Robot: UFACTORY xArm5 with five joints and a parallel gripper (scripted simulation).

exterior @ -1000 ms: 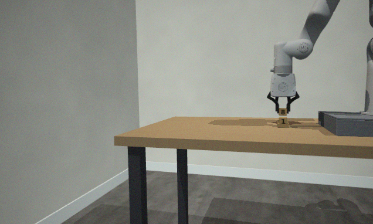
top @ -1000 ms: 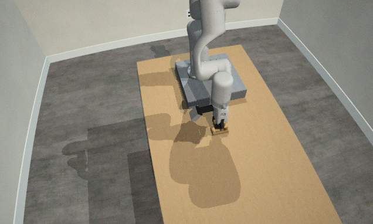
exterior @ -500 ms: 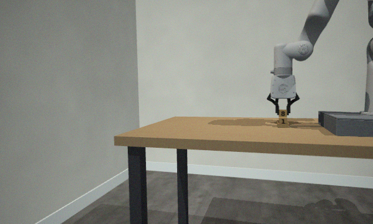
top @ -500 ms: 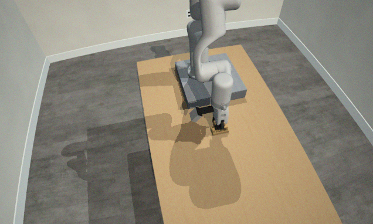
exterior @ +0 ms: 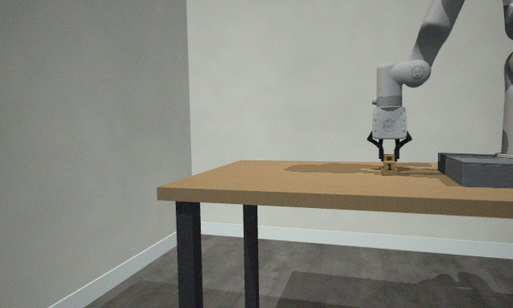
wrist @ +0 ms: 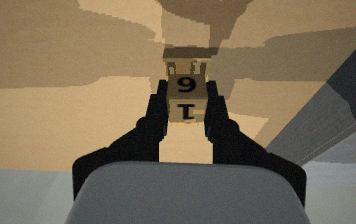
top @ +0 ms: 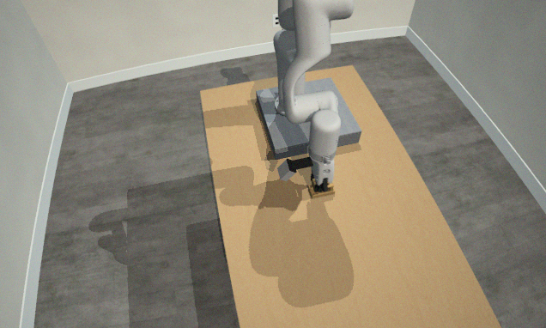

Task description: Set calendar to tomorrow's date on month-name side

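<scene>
My gripper is now 2 cm to the right of the wooden tray and 5 cm above it. Round my hand: wooden cube 1 cm below.
</scene>
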